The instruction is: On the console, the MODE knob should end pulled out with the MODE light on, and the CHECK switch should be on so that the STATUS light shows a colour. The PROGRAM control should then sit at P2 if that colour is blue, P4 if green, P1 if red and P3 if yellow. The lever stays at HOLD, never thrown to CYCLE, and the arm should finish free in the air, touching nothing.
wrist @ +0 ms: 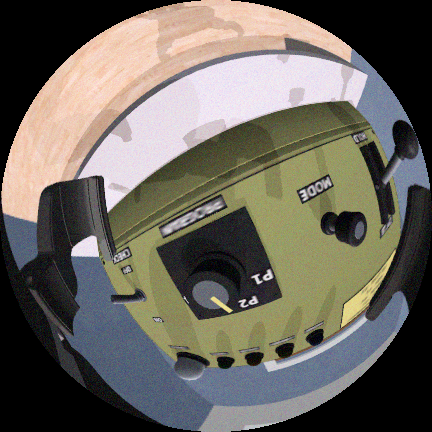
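The green console shows upside down in the wrist view. The PROGRAM knob has a yellow pointer aimed toward P2; its cap hides part of the dial. The black MODE knob stands off the panel on a stem; I cannot tell its travel. The CHECK switch sticks out sideways; which of OFF or ON it is at is unclear. The large dome light is grey, and the small lamps look dark. The lever leans toward the HOLD end. My gripper is open and empty, its fingers spread across the console.
A white board lies beyond the console's far side on the light wooden surface. A yellow note on the console is partly hidden by the right-hand finger. A white-edged tray shows past the row of lamps. Blue surface surrounds the near side.
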